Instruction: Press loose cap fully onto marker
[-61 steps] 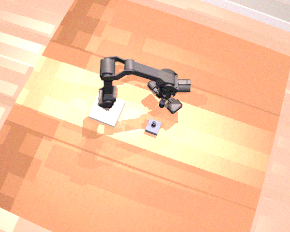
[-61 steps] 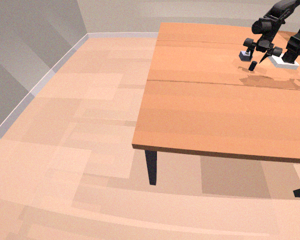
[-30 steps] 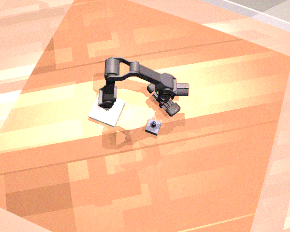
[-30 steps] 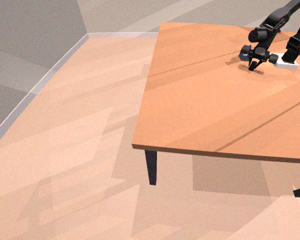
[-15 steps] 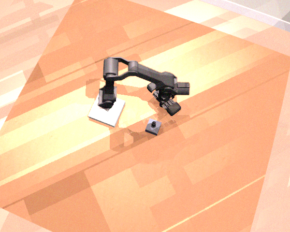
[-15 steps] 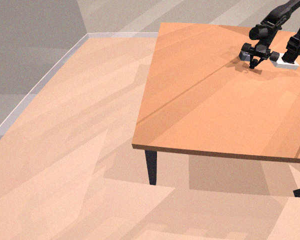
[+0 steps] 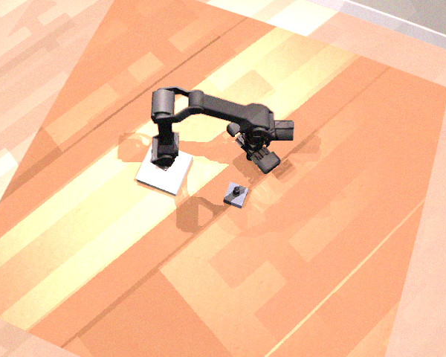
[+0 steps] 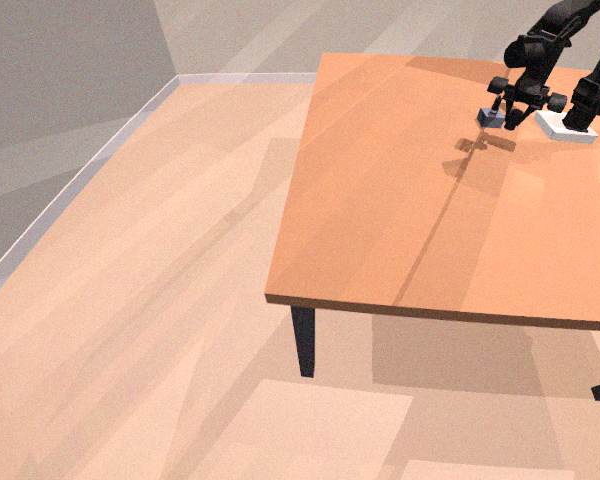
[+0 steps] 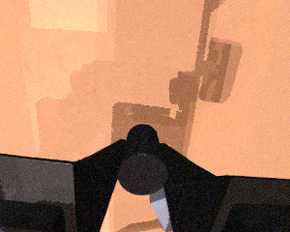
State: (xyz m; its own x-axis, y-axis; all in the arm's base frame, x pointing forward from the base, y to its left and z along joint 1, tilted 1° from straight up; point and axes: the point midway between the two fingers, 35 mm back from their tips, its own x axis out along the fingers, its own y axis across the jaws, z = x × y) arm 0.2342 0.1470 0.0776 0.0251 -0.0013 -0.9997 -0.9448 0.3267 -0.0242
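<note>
The holder block lies 20 mm ahead of my gripper tip, 120 mm to the right of it and 50 mm below it. Round my gripper tip: marker cap: 10 mm above.
</note>
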